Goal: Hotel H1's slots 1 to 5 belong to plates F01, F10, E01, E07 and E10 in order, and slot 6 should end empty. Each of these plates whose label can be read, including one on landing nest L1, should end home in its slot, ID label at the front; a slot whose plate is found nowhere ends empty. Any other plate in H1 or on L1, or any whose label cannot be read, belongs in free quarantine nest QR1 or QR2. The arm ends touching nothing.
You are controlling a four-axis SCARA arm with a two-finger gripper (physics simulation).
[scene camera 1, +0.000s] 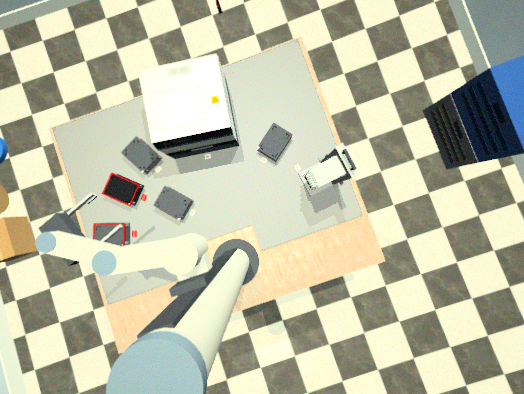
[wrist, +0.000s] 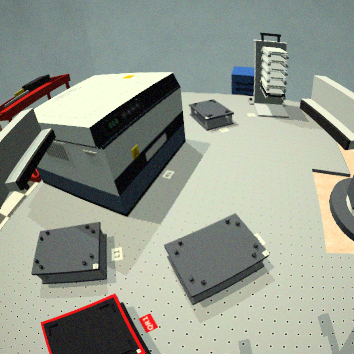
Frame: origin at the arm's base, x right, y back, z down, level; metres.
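Seen in the pictures: gripper, fingertip midpoint: (scene camera 1: 107, 210) (wrist: 176, 96).
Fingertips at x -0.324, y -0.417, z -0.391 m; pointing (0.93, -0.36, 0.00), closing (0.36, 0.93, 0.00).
Observation:
A point is followed by its place in that frame.
Hotel H1 (scene camera 1: 348, 161) @(y -0.285, x 0.624, z -0.353 m) (wrist: 258, 82) @(y -0.339, x 0.609, z -0.123 m) stands at the table's right edge in the scene view. Several pale plates (scene camera 1: 321, 176) @(y -0.267, x 0.519, z -0.298 m) (wrist: 274, 71) @(y -0.281, x 0.488, z -0.213 m) are stacked in it; their labels and exact slots are too small to read. A dark grey nest (scene camera 1: 141, 155) @(y -0.703, x -0.279, z -0.063 m) (wrist: 70, 250) @(y -0.693, x -0.289, z -0.063 m), its label perhaps L1, shows a bare top. Red-edged nest QR1 (scene camera 1: 108, 183) @(y -0.620, x -0.491, z -0.063 m) (wrist: 78, 309) @(y -0.608, x -0.395, z -0.063 m) looks black inside; I cannot tell if anything dark lies there. The second red-edged nest (scene camera 1: 110, 224) @(y -0.411, x -0.548, z -0.063 m) is partly hidden by the gripper. My gripper (scene camera 1: 106, 212) @(y -0.417, x -0.324, z -0.391 m) (wrist: 176, 96) @(y -0.417, x -0.324, z -0.391 m) is open and empty, above the nests, far from H1.
A large white instrument (scene camera 1: 182, 107) @(y -0.768, x 0.053, z -0.258 m) (wrist: 110, 100) @(y -0.691, x -0.002, z -0.259 m) stands at the table's back. Another grey nest (scene camera 1: 173, 203) @(y -0.405, x -0.199, z -0.062 m) (wrist: 215, 257) @(y -0.408, x -0.222, z -0.063 m) lies near QR1, and one more (scene camera 1: 274, 143) @(y -0.524, x 0.406, z -0.063 m) (wrist: 211, 111) @(y -0.522, x 0.373, z -0.063 m) lies between instrument and hotel. The arm (scene camera 1: 150, 255) @(y -0.200, x -0.130, z -0.552 m) spans the left front.

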